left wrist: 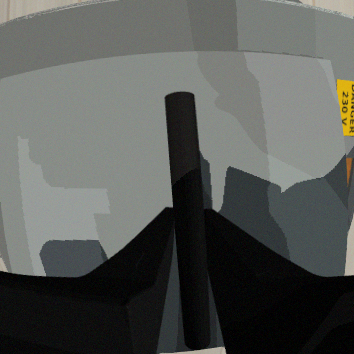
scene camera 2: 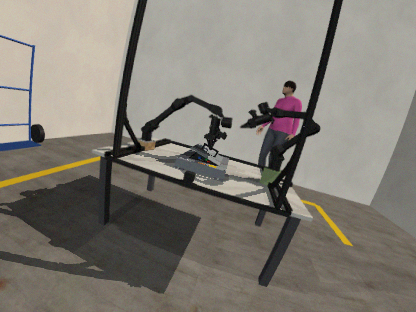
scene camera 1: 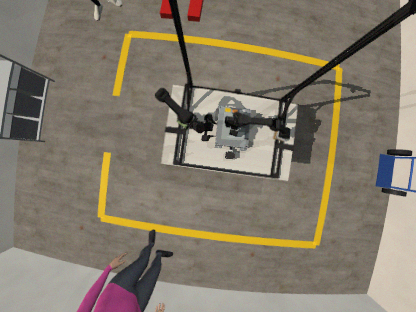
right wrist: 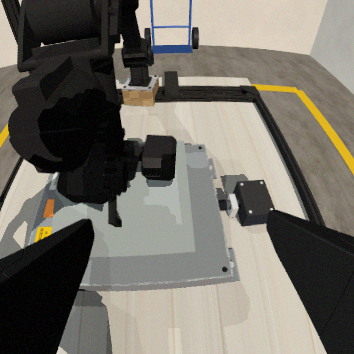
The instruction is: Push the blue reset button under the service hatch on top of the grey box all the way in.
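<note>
The grey box (scene camera 1: 225,145) (scene camera 2: 200,169) (right wrist: 211,240) stands on the table. Its light grey service hatch (left wrist: 125,100) (right wrist: 165,237) is tilted up, with an opening towards the viewer in scene camera 2. Inside, small coloured parts show, among them a blue spot (scene camera 2: 201,157); whether it is the reset button, and how deep it sits, I cannot tell. My left gripper (scene camera 2: 210,147) (left wrist: 187,216) is shut on the black bar handle (left wrist: 182,135) (right wrist: 115,214) of the hatch. My right gripper (scene camera 2: 243,126) (right wrist: 180,224) is open and empty, raised to the right of the box in scene camera 2.
A black block (scene camera 1: 231,155) (right wrist: 255,202) with a white-tipped plunger stands beside the box. A yellow danger label (left wrist: 346,107) (right wrist: 43,234) is on the box. Black frame posts (scene camera 2: 128,75) (scene camera 2: 325,60) rise from the table's sides. A person in pink (scene camera 1: 117,297) (scene camera 2: 287,112) stands beyond the table.
</note>
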